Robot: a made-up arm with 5 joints. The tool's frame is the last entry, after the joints.
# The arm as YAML. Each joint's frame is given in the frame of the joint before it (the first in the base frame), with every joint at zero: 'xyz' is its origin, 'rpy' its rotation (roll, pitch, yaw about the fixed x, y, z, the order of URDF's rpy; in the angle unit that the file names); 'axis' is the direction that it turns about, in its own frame. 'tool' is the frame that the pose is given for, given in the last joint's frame.
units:
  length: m
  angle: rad
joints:
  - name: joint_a
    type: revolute
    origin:
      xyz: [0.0, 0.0, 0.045]
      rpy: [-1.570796, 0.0, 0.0]
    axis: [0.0, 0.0, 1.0]
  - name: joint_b
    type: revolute
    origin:
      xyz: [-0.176, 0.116, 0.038]
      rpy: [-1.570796, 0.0, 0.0]
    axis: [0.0, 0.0, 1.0]
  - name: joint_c
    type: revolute
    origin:
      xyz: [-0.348, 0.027, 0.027]
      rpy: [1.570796, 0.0, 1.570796]
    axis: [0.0, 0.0, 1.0]
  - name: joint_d
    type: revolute
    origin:
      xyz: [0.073, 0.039, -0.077]
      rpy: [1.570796, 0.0, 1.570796]
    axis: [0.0, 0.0, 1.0]
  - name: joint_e
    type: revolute
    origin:
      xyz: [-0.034, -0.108, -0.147]
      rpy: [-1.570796, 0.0, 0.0]
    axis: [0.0, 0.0, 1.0]
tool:
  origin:
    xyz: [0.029, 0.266, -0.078]
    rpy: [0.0, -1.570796, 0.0]
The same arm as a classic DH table. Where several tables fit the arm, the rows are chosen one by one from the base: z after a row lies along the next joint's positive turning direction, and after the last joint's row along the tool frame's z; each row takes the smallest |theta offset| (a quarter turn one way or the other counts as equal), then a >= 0, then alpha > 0; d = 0 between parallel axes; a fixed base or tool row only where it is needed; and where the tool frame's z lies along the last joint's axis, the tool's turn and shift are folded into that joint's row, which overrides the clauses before.
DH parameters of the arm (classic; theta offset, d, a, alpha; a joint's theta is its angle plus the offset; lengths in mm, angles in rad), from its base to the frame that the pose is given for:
base (fixed): 0.0000 45.0 0.0 -1.5708
joint_a: 0.0000 38.0 -176.0 -1.5708
joint_b: 1.5708 143.0 27.0 1.5708
joint_c: 1.5708 -425.0 39.0 1.5708
joint_d: 0.0000 -74.0 -34.0 -1.5708
joint_e: 1.5708 -186.0 266.0 -1.5708
tool (fixed): -1.5708 -29.0 0.0 0.0000

